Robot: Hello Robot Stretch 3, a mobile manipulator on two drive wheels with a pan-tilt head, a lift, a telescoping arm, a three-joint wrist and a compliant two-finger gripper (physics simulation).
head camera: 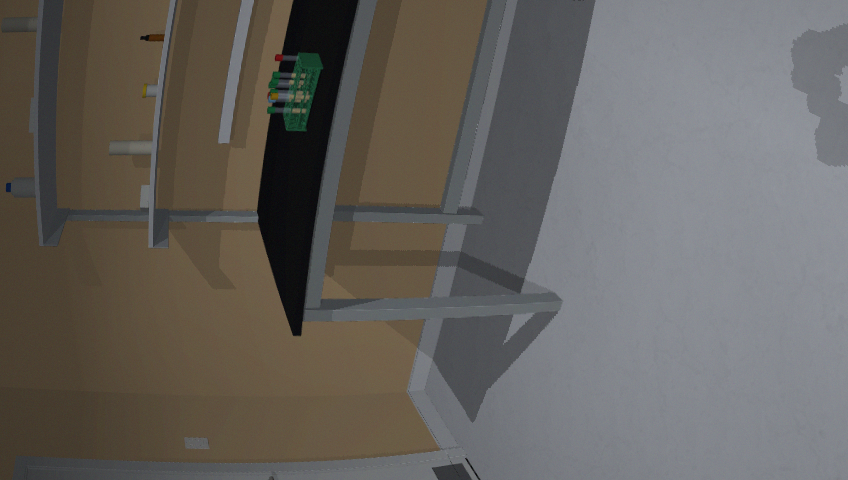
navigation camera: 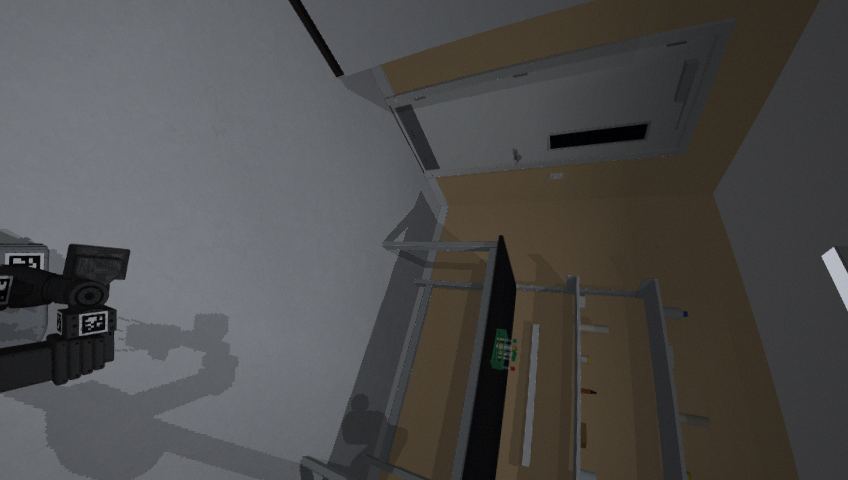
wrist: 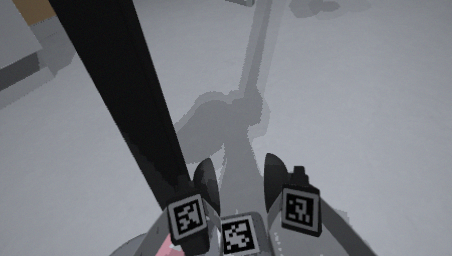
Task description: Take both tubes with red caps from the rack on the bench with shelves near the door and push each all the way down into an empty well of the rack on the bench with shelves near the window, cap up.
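Places are measured from the robot's base along level axes (x down, y right, z back), in metres.
Pixels of known places: gripper, fingertip midpoint: [wrist: 240, 175].
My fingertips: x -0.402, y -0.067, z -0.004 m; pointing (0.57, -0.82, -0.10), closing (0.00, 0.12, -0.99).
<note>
Ahead of a thing's pixels: the offset from my fingertips to its top centre. "spot": to the spot under its first point. Level surfaces: height alone.
A green rack {dx -0.569, dy +1.687, dz +0.508 m} [head camera: 309, 61] [navigation camera: 497, 355] stands on the black-topped bench {dx -0.512 m} [head camera: 285, 184] [navigation camera: 504, 285] with shelves, on the same side of the room as the door [navigation camera: 476, 127]. It holds several tubes with green caps and one with an orange-yellow cap. One red cap {dx -0.632, dy +1.647, dz +0.591 m} [head camera: 279, 57] [navigation camera: 512, 368] shows at one end of the rack; a second red cap cannot be made out. My gripper [wrist: 240, 175] is open and empty in the wrist view, over the floor and far from the rack. The rack on the bench near the window does not show in these views.
Shelves [head camera: 47, 148] [navigation camera: 660, 333] above the bench carry bottles and jars. A bench leg {spot: dx -0.075, dy +1.897, dz -0.058 m} [head camera: 434, 306] [navigation camera: 443, 245] stands at the bench's near corner. A long black bar [wrist: 115, 85] crosses the wrist view left of my fingers. A dark-edged panel [navigation camera: 318, 38] stands beyond the floor.
</note>
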